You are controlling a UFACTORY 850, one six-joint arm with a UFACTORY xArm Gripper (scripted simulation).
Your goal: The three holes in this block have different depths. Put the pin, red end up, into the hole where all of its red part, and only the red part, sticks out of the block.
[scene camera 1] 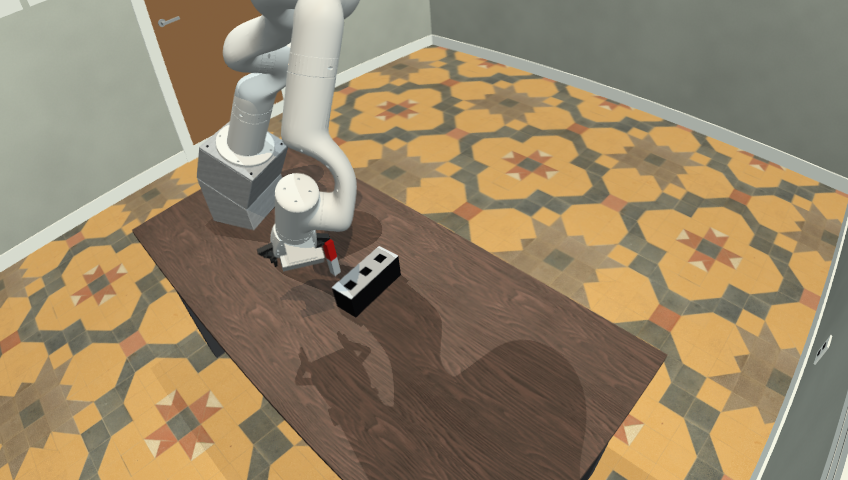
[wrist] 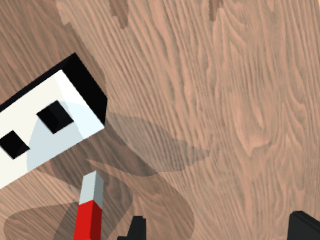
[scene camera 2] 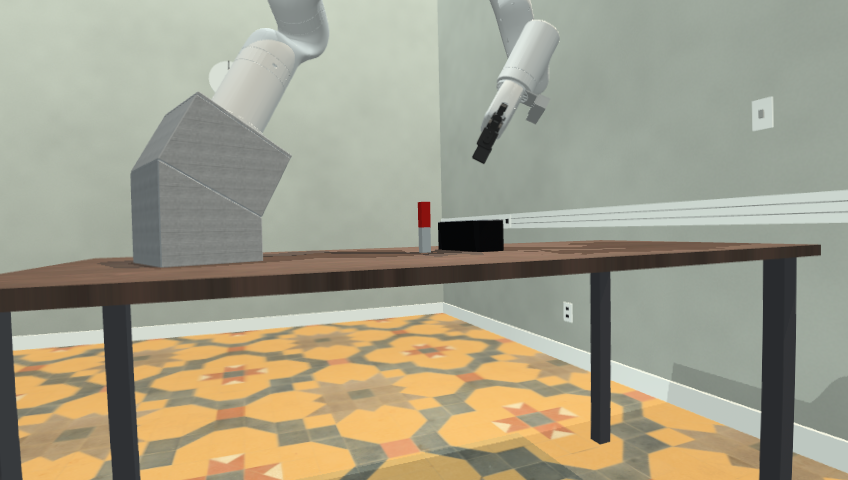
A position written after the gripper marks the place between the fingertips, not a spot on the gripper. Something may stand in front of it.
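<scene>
The gripper (scene camera 2: 480, 154) is visible, as is a black block (scene camera 1: 366, 286). Both views show both: the gripper (scene camera 1: 293, 257) and the black block (scene camera 2: 468, 235).
</scene>
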